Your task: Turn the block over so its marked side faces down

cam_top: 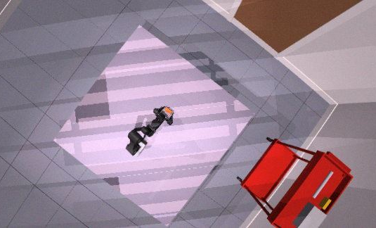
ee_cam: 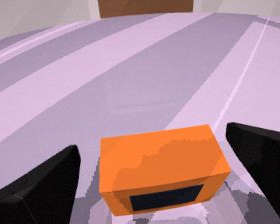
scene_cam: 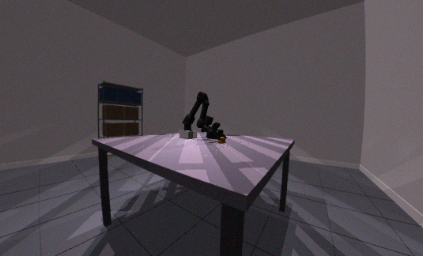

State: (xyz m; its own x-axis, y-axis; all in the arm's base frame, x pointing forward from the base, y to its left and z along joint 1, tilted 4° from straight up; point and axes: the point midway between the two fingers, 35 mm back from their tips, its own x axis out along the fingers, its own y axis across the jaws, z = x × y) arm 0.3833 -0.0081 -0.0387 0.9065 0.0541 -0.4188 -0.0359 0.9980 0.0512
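My gripper tip is 20 mm past the orange block and 10 mm above it.
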